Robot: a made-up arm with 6 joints.
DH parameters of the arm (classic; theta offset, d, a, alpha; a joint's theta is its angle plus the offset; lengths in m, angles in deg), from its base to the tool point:
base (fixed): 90 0.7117 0.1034 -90
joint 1: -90 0.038 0.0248 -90
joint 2: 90 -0.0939 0.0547 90
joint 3: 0 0.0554 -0.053 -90
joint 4: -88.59 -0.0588 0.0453 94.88
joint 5: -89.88 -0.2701 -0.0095 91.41
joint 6: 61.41 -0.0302 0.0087 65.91
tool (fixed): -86.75 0.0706 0 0
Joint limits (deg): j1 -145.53..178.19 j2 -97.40..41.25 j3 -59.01..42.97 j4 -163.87..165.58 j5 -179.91..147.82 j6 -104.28..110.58
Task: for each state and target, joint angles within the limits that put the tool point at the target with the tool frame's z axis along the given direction. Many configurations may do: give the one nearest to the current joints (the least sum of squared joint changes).
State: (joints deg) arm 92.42 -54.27 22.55 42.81 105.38 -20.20
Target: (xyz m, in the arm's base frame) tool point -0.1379 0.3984 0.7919 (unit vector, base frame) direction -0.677 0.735 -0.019
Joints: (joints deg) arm 69.86 -96.08 31.48 12.29 103.90 -11.85
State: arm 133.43 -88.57 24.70 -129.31 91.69 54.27
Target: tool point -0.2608 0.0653 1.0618 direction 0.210 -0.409 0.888
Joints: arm 86.01 -56.07 42.97 -140.68 77.52 11.48
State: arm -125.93 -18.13 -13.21 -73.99 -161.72 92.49
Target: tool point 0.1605 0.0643 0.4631 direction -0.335 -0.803 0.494
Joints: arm -145.53 19.68 -17.99 -50.09 -179.57 54.04
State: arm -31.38 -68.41 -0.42 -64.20 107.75 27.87
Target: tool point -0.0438 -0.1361 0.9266 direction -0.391 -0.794 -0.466
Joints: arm -34.53 -34.38 35.76 -33.08 80.52 66.96
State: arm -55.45 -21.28 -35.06 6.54 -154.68 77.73
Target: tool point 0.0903 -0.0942 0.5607 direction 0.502 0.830 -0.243
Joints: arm -16.69 12.91 -54.95 30.81 -130.68 26.17
